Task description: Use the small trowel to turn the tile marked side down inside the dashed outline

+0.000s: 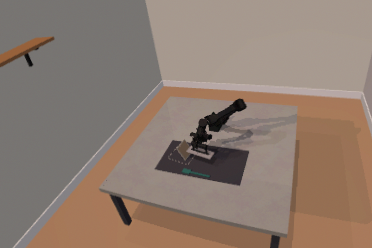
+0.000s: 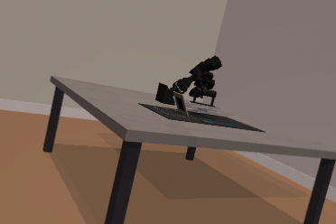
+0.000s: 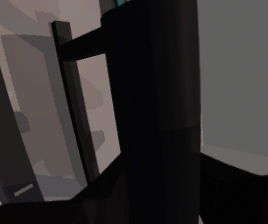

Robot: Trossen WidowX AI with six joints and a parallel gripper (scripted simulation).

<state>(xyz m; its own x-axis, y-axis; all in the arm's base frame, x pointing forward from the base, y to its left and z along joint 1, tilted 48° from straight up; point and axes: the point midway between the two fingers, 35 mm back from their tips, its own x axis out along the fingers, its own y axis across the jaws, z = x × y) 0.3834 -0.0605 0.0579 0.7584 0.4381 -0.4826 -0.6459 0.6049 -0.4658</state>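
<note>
Now: the green trowel 130 mm ahead of my gripper tip, 110 mm below it and 20 mm to the left of it. Round my gripper tip: dark mat (140 mm below, 30 mm to the left, 10 mm behind); then tile (110 mm to the right, 70 mm below, 30 mm behind).
</note>
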